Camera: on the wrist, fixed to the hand. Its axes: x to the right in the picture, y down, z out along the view.
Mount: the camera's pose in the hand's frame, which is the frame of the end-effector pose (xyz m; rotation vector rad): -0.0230 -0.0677 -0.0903 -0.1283 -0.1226 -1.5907
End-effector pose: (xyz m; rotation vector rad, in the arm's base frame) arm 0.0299 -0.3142 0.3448 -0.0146 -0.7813 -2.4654
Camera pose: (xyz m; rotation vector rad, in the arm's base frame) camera 0.0287 -0.3050 0.2300 -0.3350 0.4114 2.0755
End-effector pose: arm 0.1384 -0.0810 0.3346 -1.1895 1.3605 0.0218
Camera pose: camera 0.1085 -0.1575 0.4154 -2.0286 0.0214 -0.9243
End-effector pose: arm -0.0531 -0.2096 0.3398 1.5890 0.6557 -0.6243
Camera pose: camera -0.1155 -0.1149 0.3197 0.6061 1.7916 -1.7231
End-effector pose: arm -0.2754 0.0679 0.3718 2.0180 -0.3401 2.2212
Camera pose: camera -0.3440 0.1570 0.3470 1.3493 0.8162 0.9859
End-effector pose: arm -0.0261 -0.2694 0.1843 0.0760 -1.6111 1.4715
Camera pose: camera 0.0783 -0.2270 0.2080 1.0966 -1.0943 0.1073
